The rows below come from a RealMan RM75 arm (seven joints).
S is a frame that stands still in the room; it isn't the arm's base.
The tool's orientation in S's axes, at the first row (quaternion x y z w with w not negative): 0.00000 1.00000 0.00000 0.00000
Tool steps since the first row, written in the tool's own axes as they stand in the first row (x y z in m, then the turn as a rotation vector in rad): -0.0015 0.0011 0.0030 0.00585 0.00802 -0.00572; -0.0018 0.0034 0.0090 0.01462 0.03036 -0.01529; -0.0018 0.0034 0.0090 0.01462 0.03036 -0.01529; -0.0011 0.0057 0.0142 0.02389 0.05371 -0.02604; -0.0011 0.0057 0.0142 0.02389 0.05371 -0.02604; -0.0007 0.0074 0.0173 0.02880 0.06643 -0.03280; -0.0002 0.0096 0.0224 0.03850 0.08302 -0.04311; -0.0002 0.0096 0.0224 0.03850 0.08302 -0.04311; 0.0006 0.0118 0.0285 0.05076 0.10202 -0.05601
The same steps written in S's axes. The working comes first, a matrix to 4 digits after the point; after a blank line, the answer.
The tool's axes in the first row as the columns of a matrix, in S's axes (used below as rounded here):
-1.0000 0.0000 0.0000
0.0000 1.0000 0.0000
0.0000 0.0000 -1.0000

0.0015 0.0011 -0.0030 -0.00585 0.00802 0.00572; 0.0018 0.0034 -0.0090 -0.01462 0.03036 0.01529; 0.0018 0.0034 -0.0090 -0.01462 0.03036 0.01529; 0.0011 0.0057 -0.0142 -0.02389 0.05371 0.02604; 0.0011 0.0057 -0.0142 -0.02389 0.05371 0.02604; 0.0007 0.0074 -0.0173 -0.02880 0.06643 0.03280; 0.0002 0.0096 -0.0224 -0.03850 0.08302 0.04311; 0.0002 0.0096 -0.0224 -0.03850 0.08302 0.04311; -0.0006 0.0118 -0.0285 -0.05076 0.10202 0.05601
